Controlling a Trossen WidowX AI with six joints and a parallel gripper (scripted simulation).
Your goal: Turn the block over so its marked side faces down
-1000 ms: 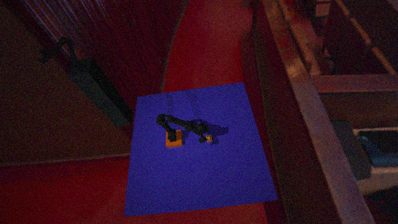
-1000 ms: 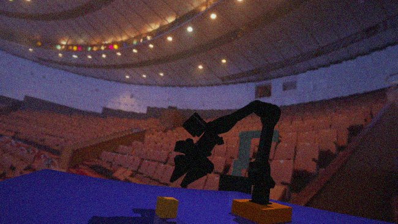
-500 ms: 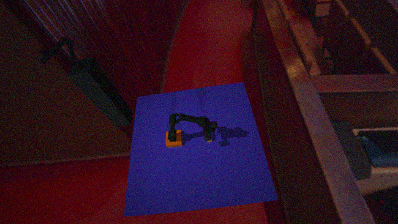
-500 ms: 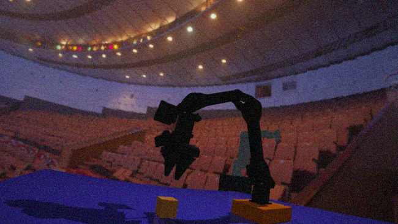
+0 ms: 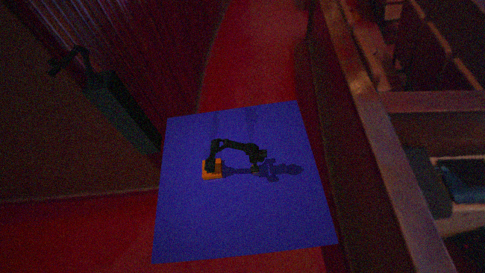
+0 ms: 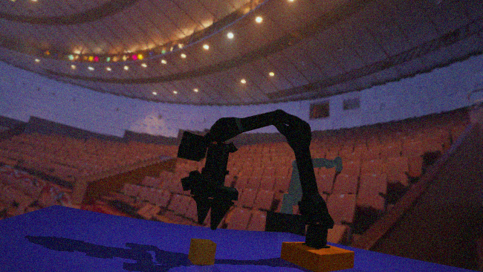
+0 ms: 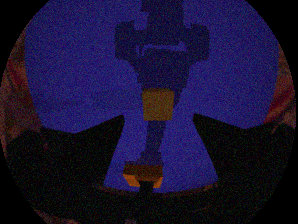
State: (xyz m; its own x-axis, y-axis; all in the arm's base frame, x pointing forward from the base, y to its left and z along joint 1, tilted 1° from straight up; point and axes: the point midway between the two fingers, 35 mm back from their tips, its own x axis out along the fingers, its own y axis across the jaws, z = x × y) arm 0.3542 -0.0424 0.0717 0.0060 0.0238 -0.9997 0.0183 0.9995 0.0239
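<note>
The block is 10 mm behind my gripper tip and 60 mm below it.
</note>
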